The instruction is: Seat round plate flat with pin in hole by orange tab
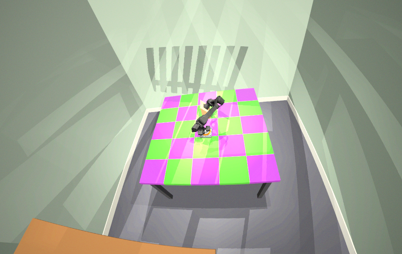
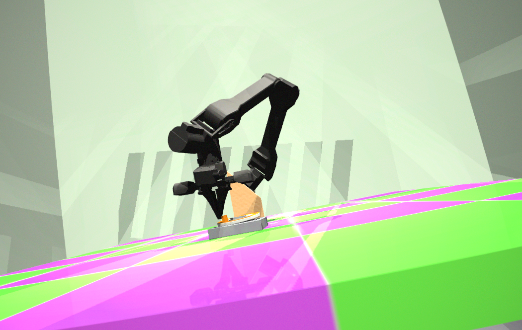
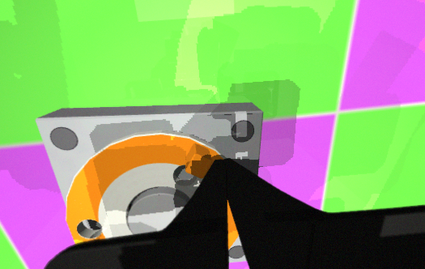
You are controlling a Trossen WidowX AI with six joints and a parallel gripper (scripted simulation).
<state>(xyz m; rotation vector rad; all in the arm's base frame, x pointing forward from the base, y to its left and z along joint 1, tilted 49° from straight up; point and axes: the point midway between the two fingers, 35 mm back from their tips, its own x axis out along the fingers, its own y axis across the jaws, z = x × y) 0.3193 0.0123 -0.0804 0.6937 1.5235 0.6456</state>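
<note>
Now: gripper tip 10 mm past the round plate and 30 mm to the right of it.
</note>
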